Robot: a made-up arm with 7 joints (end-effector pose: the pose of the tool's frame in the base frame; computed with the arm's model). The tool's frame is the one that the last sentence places.
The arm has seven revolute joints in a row. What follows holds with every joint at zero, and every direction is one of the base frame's.
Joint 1 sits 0.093 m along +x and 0.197 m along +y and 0.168 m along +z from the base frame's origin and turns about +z.
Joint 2 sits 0.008 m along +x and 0.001 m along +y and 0.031 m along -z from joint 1 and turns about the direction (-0.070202, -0.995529, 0.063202).
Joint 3 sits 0.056 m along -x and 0.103 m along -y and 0.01 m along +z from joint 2 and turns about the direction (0.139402, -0.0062, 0.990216).
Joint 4 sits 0.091 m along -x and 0.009 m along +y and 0.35 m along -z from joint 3 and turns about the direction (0.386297, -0.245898, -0.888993).
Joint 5 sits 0.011 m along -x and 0.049 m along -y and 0.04 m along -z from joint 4 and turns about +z.
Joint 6 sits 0.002 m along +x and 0.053 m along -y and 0.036 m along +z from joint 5 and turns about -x.
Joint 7 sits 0.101 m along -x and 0.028 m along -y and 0.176 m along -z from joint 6 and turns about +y.
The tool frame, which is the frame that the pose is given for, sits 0.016 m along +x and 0.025 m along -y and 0.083 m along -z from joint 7; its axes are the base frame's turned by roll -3.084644, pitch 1.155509 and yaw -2.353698 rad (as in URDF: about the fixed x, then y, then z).
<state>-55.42 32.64 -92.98 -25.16 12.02 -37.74 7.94</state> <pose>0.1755 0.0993 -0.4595 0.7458 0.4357 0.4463 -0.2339</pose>
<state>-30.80 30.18 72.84 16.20 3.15 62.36 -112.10</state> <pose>0.1854 -0.1918 -0.1918 0.5686 -0.7006 -0.4237 -0.0797</pose>
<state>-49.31 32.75 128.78 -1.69 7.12 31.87 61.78</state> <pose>0.3654 -0.1952 -0.2408 0.0446 0.8106 -0.5639 0.1515</pose>
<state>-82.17 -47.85 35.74 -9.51 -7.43 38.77 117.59</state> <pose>-0.3472 0.5815 -0.0553 0.5057 -0.3293 -0.6170 -0.5050</pose>
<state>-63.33 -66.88 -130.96 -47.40 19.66 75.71 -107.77</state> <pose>-0.1342 0.4566 0.3047 0.1161 -0.2457 0.9359 0.2241</pose>
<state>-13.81 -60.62 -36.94 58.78 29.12 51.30 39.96</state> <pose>-0.6185 0.3303 0.2038 0.3102 -0.2626 -0.8882 0.2143</pose>
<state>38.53 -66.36 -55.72 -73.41 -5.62 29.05 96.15</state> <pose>-0.0304 -0.2805 0.3008 0.8226 0.1618 -0.4292 0.3360</pose>
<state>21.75 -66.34 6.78 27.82 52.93 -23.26 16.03</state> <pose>-0.5012 -0.1253 0.0824 0.1009 0.1539 -0.7046 -0.6853</pose>
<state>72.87 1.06 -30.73 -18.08 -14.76 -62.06 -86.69</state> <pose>0.1194 0.0401 -0.3351 0.8903 -0.0211 0.2504 0.3799</pose>
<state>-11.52 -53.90 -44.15 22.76 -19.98 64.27 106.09</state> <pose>-0.4456 0.4270 0.2266 0.5453 -0.7425 -0.3511 0.1675</pose>
